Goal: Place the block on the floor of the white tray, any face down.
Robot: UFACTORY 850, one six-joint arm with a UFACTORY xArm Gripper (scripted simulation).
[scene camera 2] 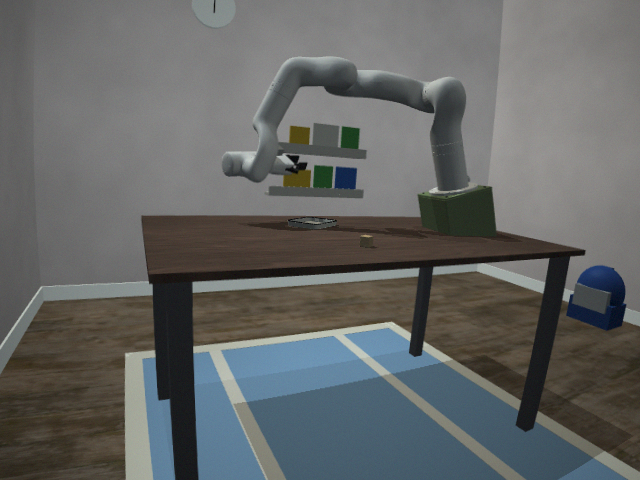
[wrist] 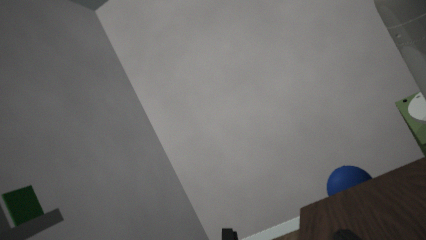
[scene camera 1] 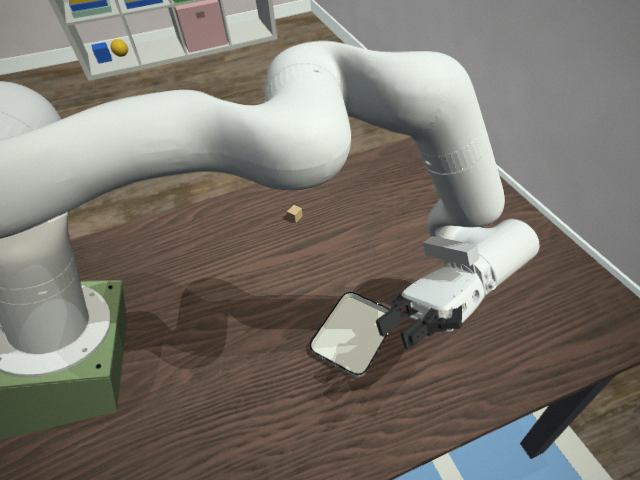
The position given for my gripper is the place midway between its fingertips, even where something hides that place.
I see my gripper (scene camera 1: 391,335) and a white tray (scene camera 1: 349,337).
The wrist view misses the white tray: it is out of frame.
